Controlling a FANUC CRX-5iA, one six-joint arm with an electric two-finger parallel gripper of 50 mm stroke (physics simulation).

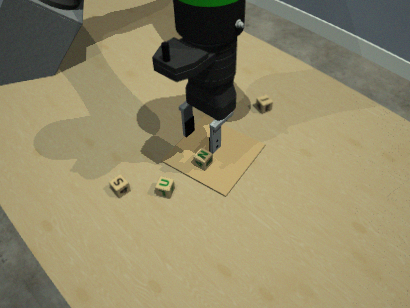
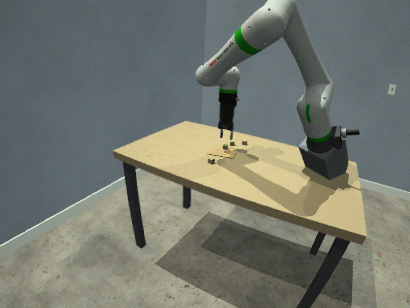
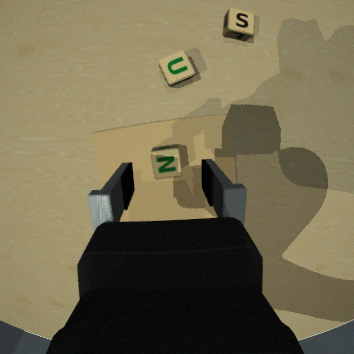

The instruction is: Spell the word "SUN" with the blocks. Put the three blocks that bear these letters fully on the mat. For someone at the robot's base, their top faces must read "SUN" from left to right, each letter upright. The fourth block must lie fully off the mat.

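Note:
The N block (image 1: 203,159) (image 2: 225,147) (image 3: 166,163) sits flat on the mat (image 1: 232,174) (image 2: 215,152) (image 3: 111,147), green N on top, near the edge that faces the U block. My gripper (image 1: 201,143) (image 2: 226,138) (image 3: 166,174) is open and empty above the mat, its fingers higher than the N block. The U block (image 1: 165,187) (image 2: 232,143) (image 3: 176,67), green U on top, lies off the mat. The S block (image 1: 119,186) (image 2: 244,143) (image 3: 240,22), black S on top, lies farther out. The fourth block (image 1: 264,104) (image 2: 211,161) lies off the mat's opposite side; its top letter is unclear.
The wooden table (image 1: 300,225) (image 2: 165,155) carries the mat and blocks. The robot's base (image 1: 35,45) (image 2: 325,160) stands at one end of the table. The arm's shadow falls across part of the mat and the table beside it.

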